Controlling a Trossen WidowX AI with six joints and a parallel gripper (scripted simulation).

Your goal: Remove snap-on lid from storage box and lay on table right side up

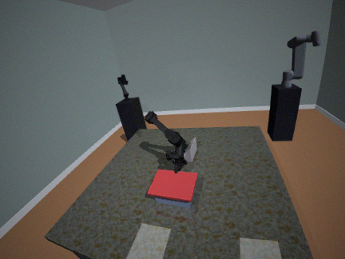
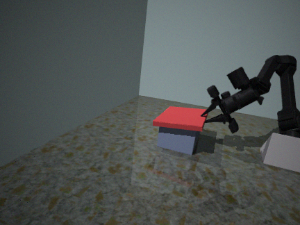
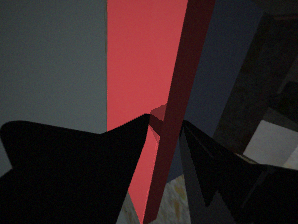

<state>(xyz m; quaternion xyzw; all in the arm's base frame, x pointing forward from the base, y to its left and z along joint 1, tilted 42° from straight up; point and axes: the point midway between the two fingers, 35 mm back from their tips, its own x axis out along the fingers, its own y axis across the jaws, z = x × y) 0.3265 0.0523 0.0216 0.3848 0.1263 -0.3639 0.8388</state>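
Now: the lid 80 mm ahead of my gripper tip. Also, from my gripper tip: storage box: 70 mm ahead, 60 mm below.
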